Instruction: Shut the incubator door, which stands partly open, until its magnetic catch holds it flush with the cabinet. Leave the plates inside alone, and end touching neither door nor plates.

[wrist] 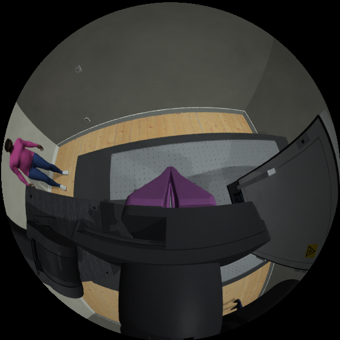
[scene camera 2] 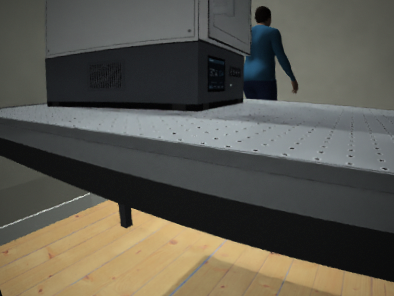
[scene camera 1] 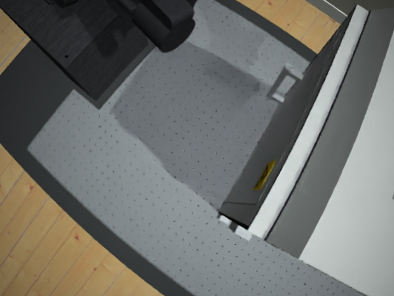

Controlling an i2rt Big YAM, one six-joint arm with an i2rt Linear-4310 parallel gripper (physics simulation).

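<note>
The incubator door (scene camera 1: 285, 135) (scene camera 2: 230, 25) (wrist: 290, 200) shows its dark outer face and lies along the front of the pale cabinet (scene camera 1: 360, 200) (scene camera 2: 120, 25). I see no clear gap between them; whether the catch holds cannot be seen. The door's handle (scene camera 1: 278, 98) (wrist: 271, 172) sticks out from its face. My gripper (wrist: 170, 171) is shut and empty, its purple fingertips together. In the wrist view it stands left of the door, apart from door and handle. The plates inside are hidden.
The perforated table top (scene camera 1: 125, 165) (scene camera 2: 300, 130) (wrist: 135, 162) lies under the cabinet. A black slab (scene camera 1: 65, 55) (wrist: 100, 215) stands at its side. Part of my dark arm (scene camera 1: 165, 25) shows at the top of scene camera 1. People (scene camera 2: 262, 55) (wrist: 25, 157) stand beyond the table.
</note>
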